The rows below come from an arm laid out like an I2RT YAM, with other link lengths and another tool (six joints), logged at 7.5 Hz.
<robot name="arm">
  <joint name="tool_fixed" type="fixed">
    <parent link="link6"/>
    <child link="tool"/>
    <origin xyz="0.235 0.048 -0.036" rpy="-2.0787 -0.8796 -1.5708"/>
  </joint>
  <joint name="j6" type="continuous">
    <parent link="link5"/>
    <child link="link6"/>
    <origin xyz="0.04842 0 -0.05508" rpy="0 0 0"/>
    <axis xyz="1 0 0"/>
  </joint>
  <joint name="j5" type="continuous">
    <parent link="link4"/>
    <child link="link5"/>
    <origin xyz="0.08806 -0.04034 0.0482" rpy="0 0 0"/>
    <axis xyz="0 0 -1"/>
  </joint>
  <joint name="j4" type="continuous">
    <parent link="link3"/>
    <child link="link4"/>
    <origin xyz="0.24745 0.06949 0.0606" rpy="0 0 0"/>
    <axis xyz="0 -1 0"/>
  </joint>
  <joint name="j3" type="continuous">
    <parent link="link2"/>
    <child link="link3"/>
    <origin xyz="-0.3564 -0.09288 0" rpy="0 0 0"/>
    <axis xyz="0 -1 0"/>
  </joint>
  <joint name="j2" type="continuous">
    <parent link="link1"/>
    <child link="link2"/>
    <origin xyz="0.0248 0.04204 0.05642" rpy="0 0 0"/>
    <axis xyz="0 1 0"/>
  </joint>
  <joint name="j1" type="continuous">
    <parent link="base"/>
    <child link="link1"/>
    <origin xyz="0 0 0.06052" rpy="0 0 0"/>
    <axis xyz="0 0 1"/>
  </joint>
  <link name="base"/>
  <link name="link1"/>
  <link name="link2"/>
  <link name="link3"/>
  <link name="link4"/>
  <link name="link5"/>
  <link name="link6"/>
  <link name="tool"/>
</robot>
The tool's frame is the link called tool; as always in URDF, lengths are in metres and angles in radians. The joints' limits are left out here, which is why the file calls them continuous.
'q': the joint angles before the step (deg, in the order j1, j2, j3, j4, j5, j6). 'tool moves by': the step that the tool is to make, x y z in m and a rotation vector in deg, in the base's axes. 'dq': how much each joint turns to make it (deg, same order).
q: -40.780 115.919 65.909 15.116 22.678 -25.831
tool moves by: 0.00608 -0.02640 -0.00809 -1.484 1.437 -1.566
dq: -0.438 4.309 4.658 0.003 2.102 -1.150
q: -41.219 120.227 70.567 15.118 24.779 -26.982
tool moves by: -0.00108 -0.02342 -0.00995 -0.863 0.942 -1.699
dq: -0.966 3.518 3.429 0.260 1.323 -0.701
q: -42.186 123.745 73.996 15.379 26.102 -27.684
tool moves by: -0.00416 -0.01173 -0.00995 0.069 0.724 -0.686
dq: -0.879 1.935 1.500 0.087 0.090 -0.525
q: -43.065 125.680 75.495 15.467 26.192 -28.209
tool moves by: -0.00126 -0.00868 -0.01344 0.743 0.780 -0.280
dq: -0.704 2.196 2.020 -0.784 -0.348 -0.269
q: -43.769 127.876 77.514 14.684 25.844 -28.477
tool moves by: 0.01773 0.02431 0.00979 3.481 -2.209 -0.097
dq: 1.752 -1.831 2.377 -7.021 -0.971 4.812
